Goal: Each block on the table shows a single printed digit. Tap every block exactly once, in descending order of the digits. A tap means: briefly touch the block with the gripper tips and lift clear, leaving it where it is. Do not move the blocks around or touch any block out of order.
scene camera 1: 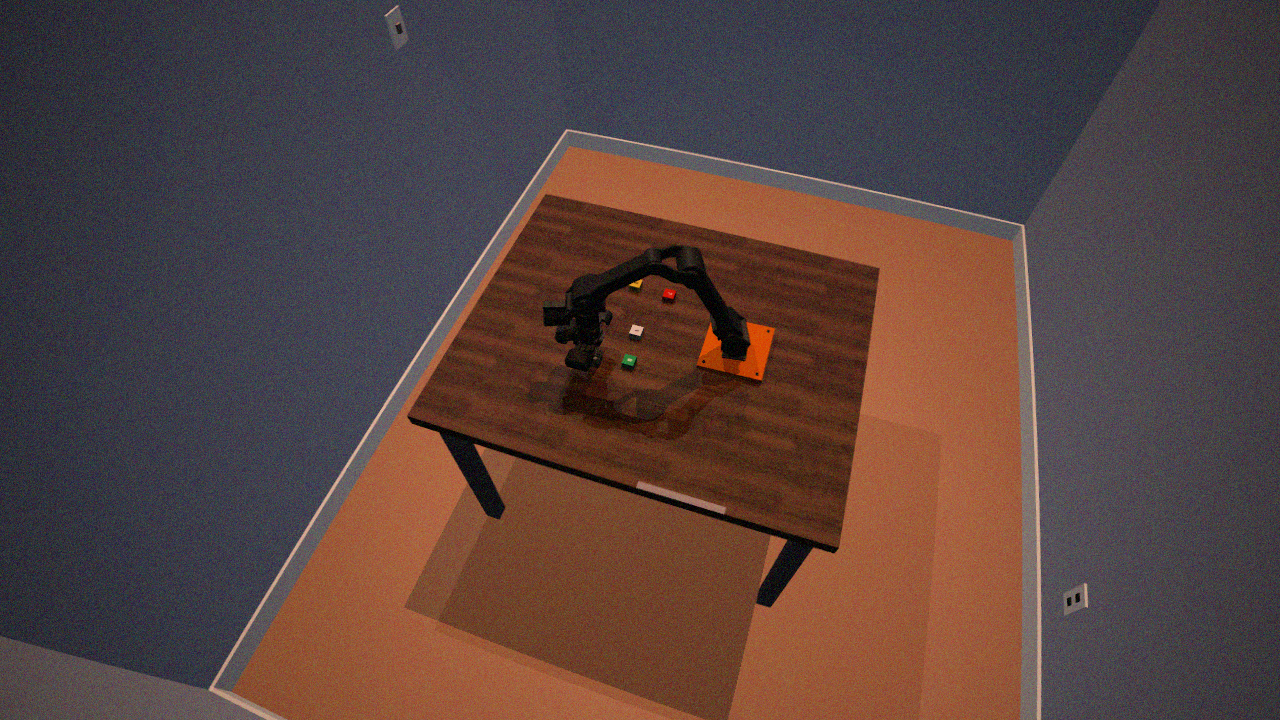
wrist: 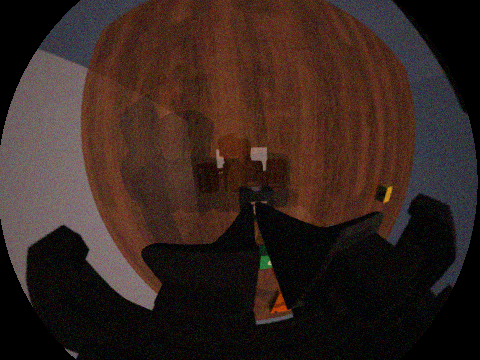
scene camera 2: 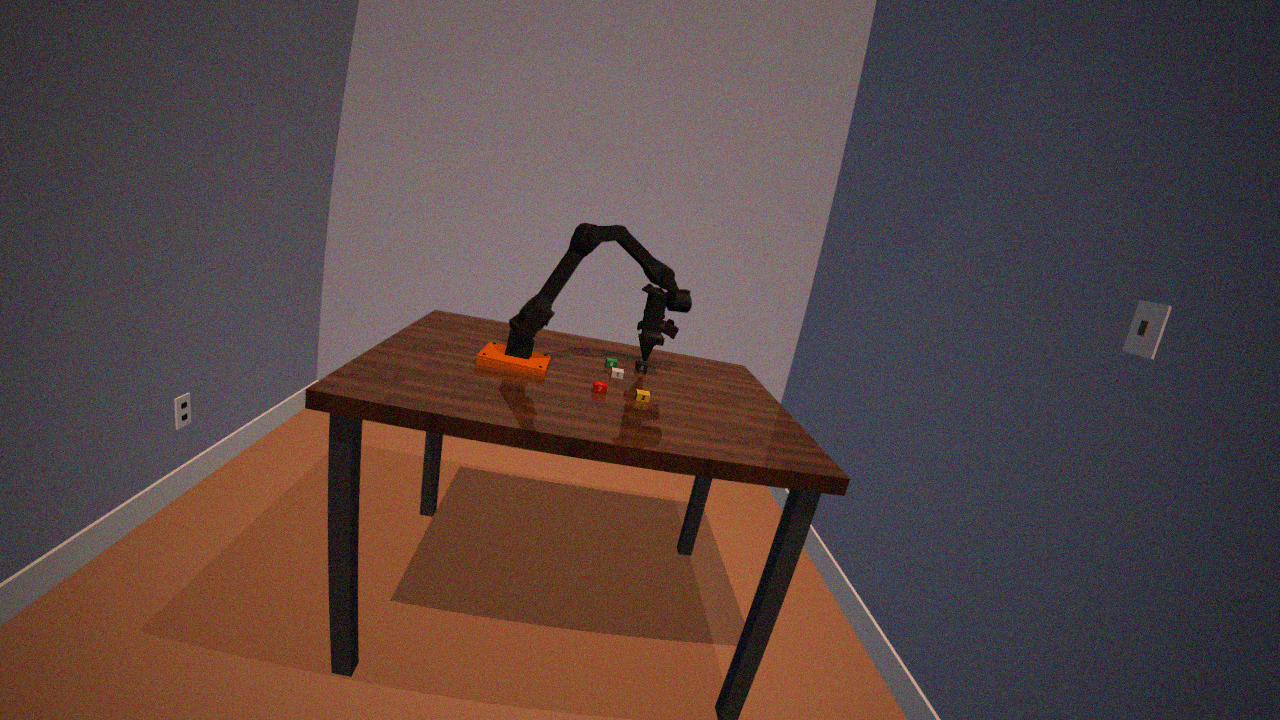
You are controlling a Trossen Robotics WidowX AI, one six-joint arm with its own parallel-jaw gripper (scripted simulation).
Observation:
My gripper (scene camera 1: 591,357) is shut, holding nothing.
My gripper also shows in the wrist view (wrist: 252,207) and in scene camera 2 (scene camera 2: 644,360).

